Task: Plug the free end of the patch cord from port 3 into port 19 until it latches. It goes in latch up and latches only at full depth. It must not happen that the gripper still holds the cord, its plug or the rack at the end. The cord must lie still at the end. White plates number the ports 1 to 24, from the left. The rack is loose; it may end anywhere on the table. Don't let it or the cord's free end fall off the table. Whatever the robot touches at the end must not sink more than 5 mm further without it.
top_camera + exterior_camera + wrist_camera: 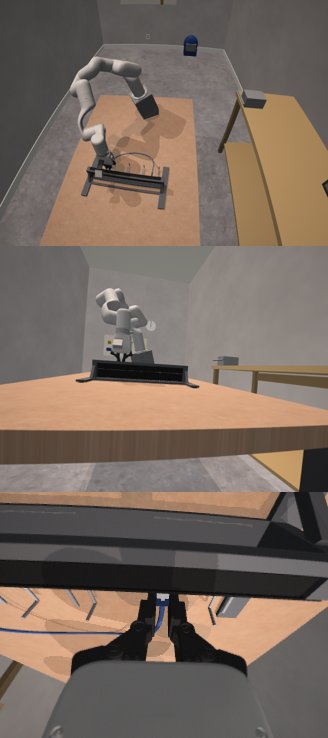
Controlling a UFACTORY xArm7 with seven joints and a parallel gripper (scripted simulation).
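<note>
Now: hand 20 mm short of the cord end and 10 mm above it.
</note>
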